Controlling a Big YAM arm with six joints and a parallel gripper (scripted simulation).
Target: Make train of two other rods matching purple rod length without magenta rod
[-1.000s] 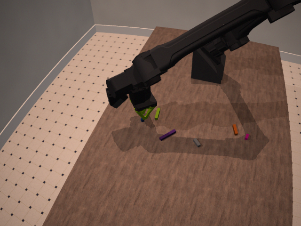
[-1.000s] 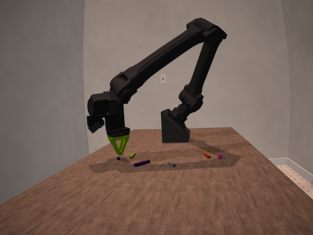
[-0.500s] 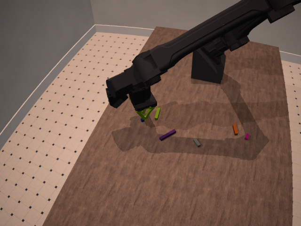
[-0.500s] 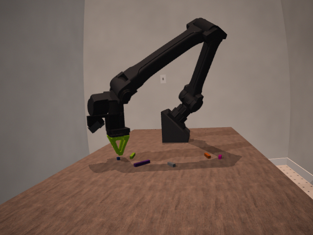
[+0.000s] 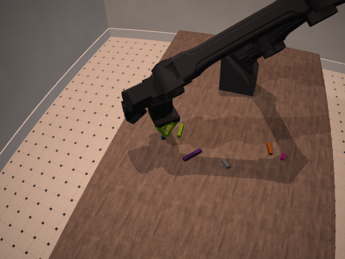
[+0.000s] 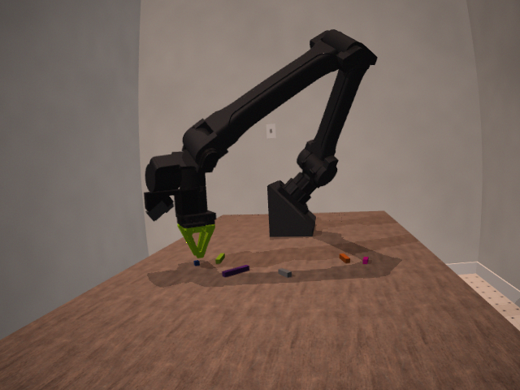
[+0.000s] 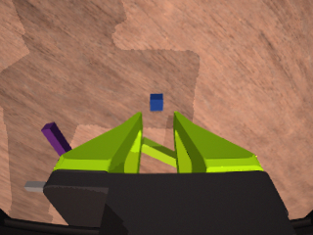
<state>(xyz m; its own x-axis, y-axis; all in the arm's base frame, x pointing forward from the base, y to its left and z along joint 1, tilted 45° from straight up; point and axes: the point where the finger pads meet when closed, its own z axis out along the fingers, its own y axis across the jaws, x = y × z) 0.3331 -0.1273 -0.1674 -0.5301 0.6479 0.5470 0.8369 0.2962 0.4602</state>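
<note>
My gripper is now 20 mm above the blue rod. Also, from my hand: grey rod (190 mm to the left, 70 mm ahead, 20 mm below); then purple rod (90 mm to the left, 60 mm ahead, 20 mm below); then lime rod (40 mm to the left, 30 mm behind, 20 mm below).
</note>
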